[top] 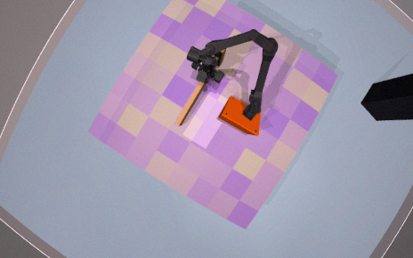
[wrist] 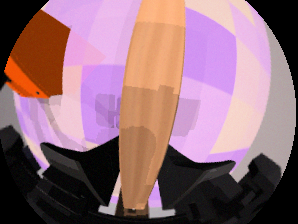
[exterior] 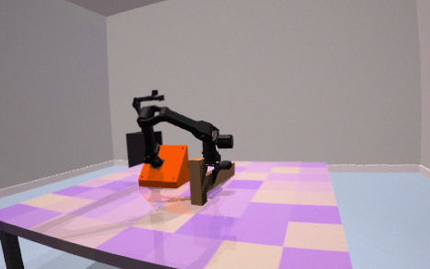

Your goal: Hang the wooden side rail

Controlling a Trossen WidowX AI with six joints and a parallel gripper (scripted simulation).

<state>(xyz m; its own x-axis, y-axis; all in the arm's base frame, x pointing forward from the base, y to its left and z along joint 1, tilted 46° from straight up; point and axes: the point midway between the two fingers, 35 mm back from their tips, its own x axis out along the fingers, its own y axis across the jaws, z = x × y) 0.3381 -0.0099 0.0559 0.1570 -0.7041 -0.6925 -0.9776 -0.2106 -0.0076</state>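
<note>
Now: gripper tip 20 mm short of the wooden headboard post, 130 mm to the left of it and 40 mm below it.
</note>
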